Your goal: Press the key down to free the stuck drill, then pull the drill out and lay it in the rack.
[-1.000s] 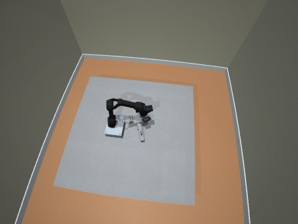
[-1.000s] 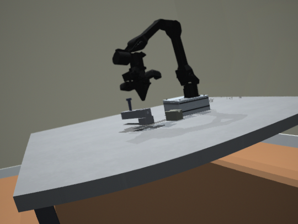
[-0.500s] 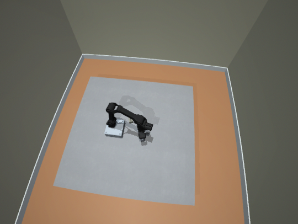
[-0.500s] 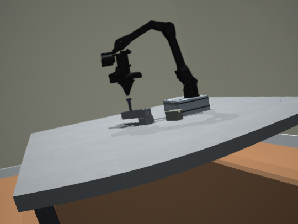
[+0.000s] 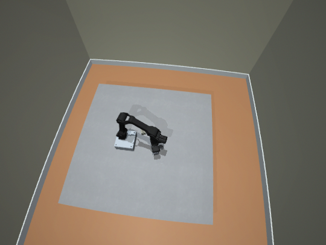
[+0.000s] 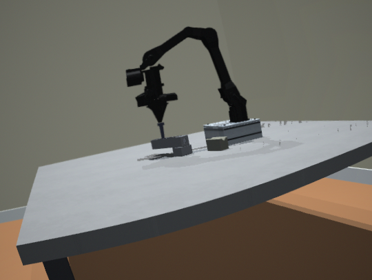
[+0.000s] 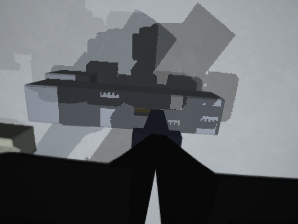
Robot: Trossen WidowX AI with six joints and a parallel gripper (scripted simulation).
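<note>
Right now the dark blue key is 3 cm below my gripper tip. Round my gripper tip: drill 8 cm below, 5 cm to the left, 2 cm behind; rack 16 cm to the left, 14 cm behind, 10 cm below.
</note>
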